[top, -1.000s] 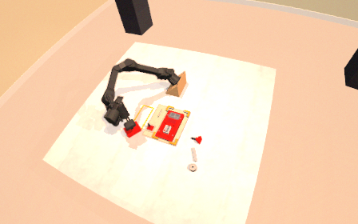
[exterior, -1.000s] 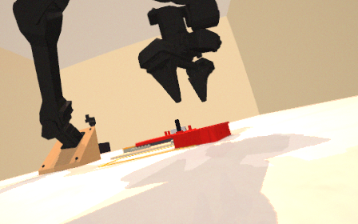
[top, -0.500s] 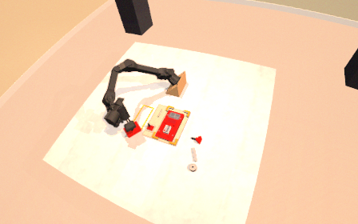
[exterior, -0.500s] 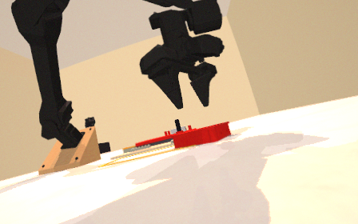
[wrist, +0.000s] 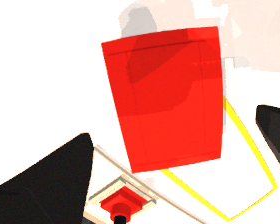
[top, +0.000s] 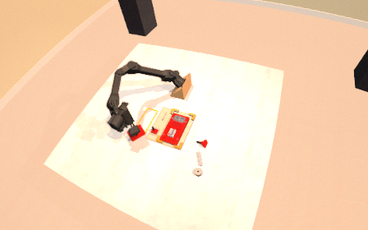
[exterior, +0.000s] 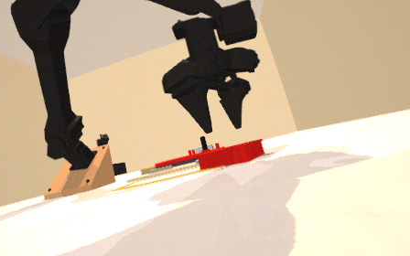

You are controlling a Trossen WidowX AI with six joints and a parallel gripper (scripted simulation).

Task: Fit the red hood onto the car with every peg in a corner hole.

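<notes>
The red hood lies 4 cm below my gripper tip. Also, from my gripper tip: white bar: 43 cm to the left, 5 cm below, 2 cm behind.
</notes>
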